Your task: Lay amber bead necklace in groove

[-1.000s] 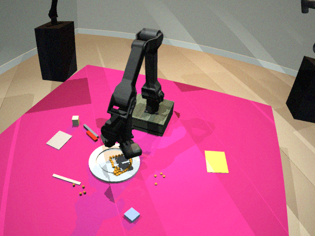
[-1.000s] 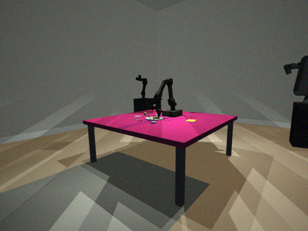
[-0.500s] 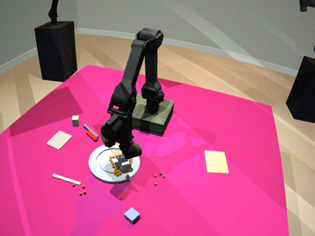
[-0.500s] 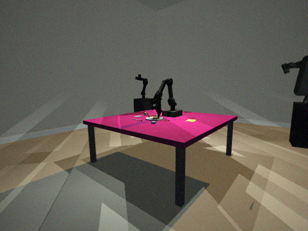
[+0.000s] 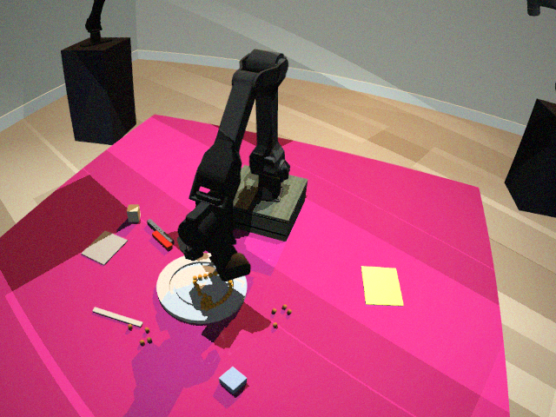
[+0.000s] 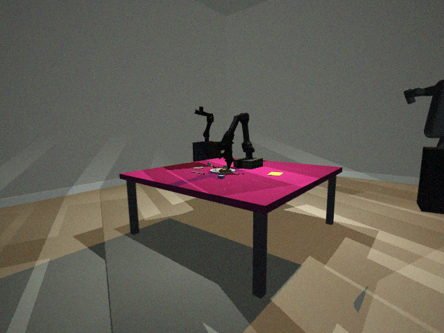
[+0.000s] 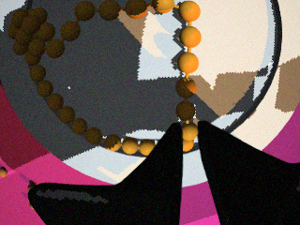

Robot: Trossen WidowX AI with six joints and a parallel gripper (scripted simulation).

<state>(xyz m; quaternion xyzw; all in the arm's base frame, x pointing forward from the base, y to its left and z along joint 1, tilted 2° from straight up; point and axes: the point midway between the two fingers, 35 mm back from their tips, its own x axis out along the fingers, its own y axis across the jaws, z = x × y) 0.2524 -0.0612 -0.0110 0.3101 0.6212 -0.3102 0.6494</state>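
The round bead board is 40 mm ahead of my gripper tip, 30 mm to the right of it and 10 mm below it. The rest, counted from my gripper tip: white block: 110 mm behind, 80 mm to the right; red-handled tool: 90 mm behind, 180 mm to the right, 10 mm below; white strip: 180 mm ahead, 180 mm to the right, 10 mm below.
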